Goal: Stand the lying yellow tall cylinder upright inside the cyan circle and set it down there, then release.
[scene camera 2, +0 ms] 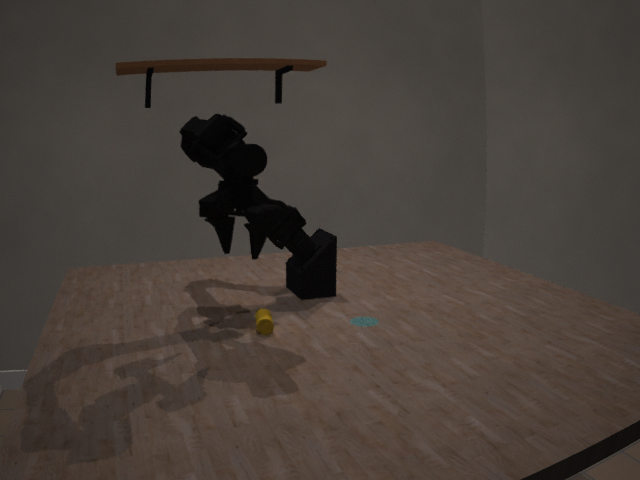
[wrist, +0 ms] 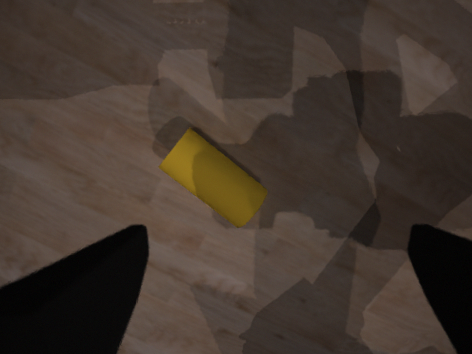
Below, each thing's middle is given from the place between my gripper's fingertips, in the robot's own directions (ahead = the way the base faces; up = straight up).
My gripper is now 2 cm short of the yellow tall cylinder point(wrist: 194, 163), 4 cm to the right of it and 13 cm above it.
